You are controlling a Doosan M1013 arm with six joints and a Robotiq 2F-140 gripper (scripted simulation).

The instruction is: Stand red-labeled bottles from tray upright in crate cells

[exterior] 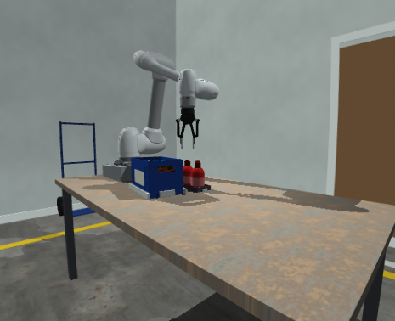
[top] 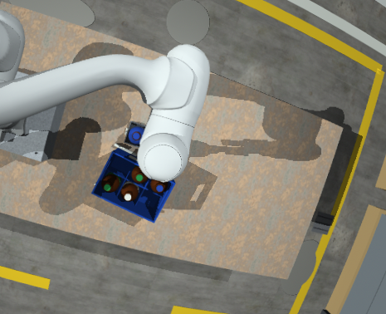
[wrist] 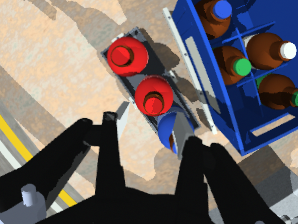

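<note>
Now: hand 170 mm above the red bottle. Round my hand: blue-capped bottle 170 mm below, 90 mm behind, 10 mm to the left; dark tray 240 mm below; red-labeled bottle 170 mm below, 90 mm ahead, 10 mm to the right.
</note>
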